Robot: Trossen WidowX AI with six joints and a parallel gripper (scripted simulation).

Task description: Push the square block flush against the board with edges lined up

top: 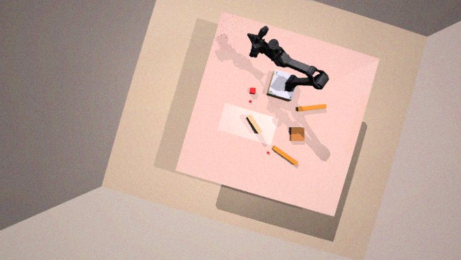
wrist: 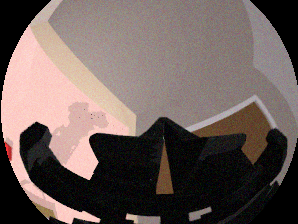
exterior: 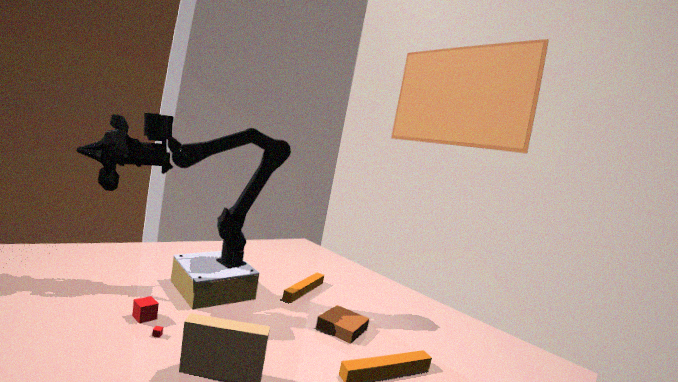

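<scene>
The tan board lies 51 cm ahead of my gripper tip, 14 cm to the left of it and 29 cm below it. The rest, counted from my gripper tip: square block: 54 cm ahead, 48 cm to the left, 32 cm below; then red cube: 26 cm ahead, 10 cm to the left, 32 cm below.
</scene>
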